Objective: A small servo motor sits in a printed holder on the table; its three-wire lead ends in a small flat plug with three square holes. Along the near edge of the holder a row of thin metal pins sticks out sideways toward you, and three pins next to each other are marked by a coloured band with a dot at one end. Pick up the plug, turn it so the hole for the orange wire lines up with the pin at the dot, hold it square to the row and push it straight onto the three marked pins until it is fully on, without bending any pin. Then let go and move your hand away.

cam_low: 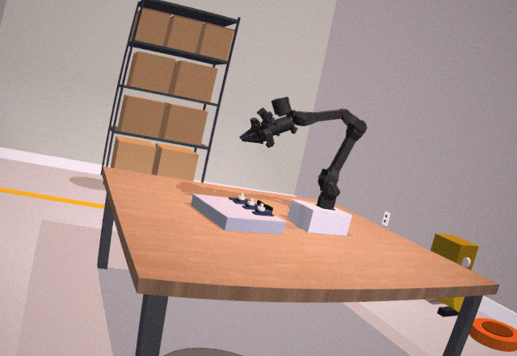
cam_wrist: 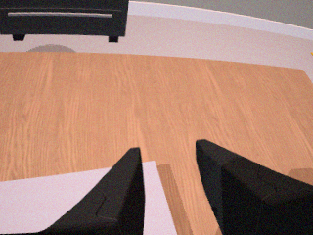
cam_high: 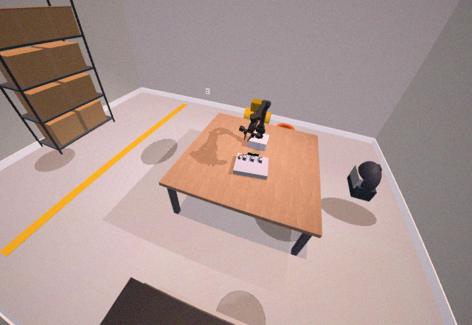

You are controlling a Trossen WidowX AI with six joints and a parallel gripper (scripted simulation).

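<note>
Right now the yellow band is 220 mm below my gripper tip, 130 mm behind it and 60 mm to the left of it. The rest, counted from my gripper tip: holder (270 mm below, 90 mm to the left, 20 mm ahead); servo (250 mm below, 80 mm behind, 70 mm to the left); dark dot (220 mm below, 130 mm behind, 50 mm to the left).
</note>
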